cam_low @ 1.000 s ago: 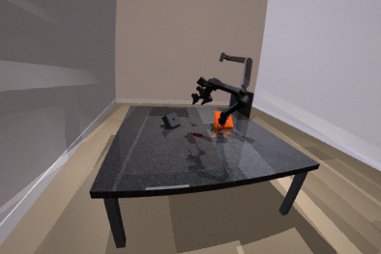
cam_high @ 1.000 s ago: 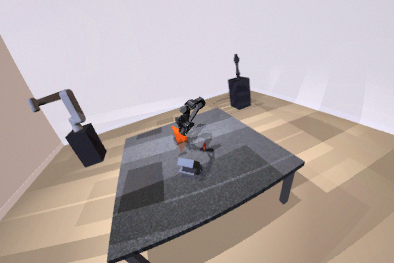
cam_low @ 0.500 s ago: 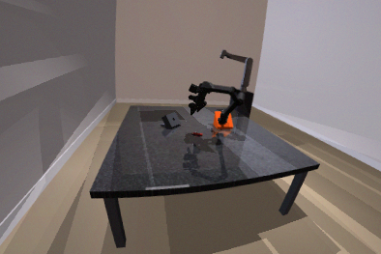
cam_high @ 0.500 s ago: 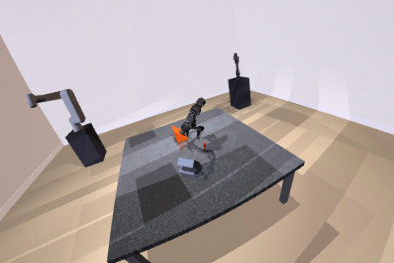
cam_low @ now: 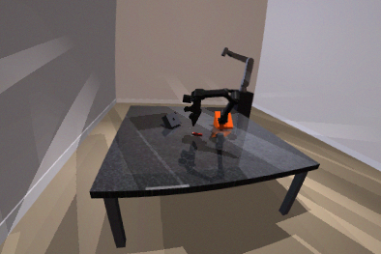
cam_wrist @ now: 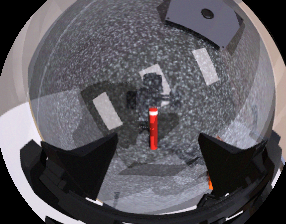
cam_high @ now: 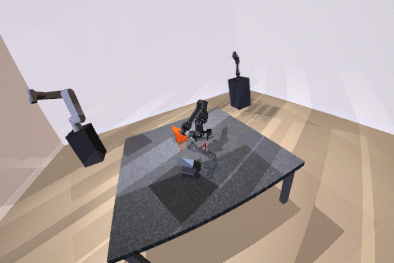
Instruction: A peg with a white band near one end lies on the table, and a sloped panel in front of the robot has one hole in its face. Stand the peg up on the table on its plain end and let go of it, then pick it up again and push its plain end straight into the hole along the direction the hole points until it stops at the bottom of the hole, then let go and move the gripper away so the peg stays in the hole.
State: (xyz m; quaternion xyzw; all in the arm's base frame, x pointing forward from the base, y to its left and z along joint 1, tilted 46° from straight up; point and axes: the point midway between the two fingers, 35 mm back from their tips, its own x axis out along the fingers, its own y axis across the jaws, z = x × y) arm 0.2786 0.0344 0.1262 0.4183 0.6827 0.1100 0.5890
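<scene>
Right now my gripper tip is 1 cm past the red peg, 1 cm to the right of it and 8 cm above it. From my gripper tip the other things lie so: sloped panel (15 cm ahead, 18 cm to the right, 4 cm below).
</scene>
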